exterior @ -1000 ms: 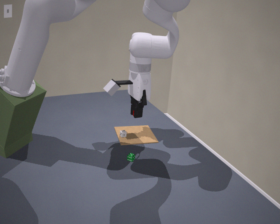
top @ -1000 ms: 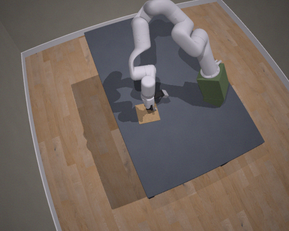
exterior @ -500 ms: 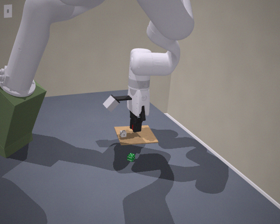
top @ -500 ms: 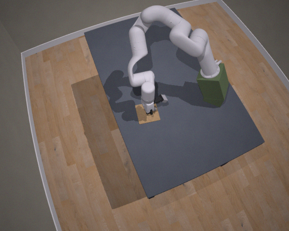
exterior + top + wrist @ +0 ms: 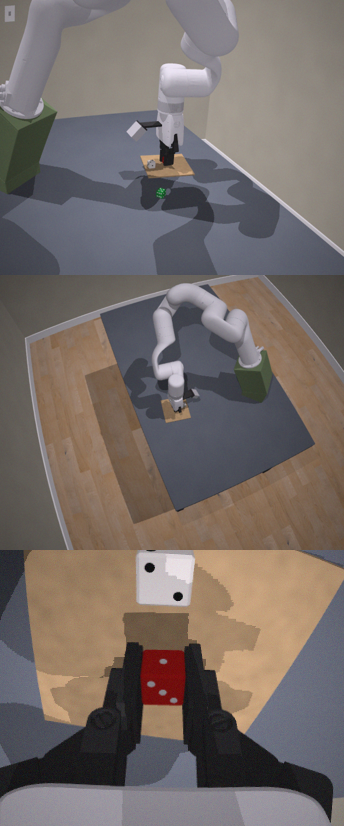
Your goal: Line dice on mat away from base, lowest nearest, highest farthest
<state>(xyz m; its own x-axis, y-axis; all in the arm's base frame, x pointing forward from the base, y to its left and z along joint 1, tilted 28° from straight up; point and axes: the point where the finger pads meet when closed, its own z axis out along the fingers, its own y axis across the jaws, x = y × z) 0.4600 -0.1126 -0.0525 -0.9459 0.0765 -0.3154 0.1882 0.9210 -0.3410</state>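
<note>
My hand is 1 cm above the red die. The rest, counted from my hand: mat 3 cm below; white die 5 cm behind, 2 cm below, 1 cm to the left; green die 13 cm to the right, 12 cm behind, 2 cm below.
</note>
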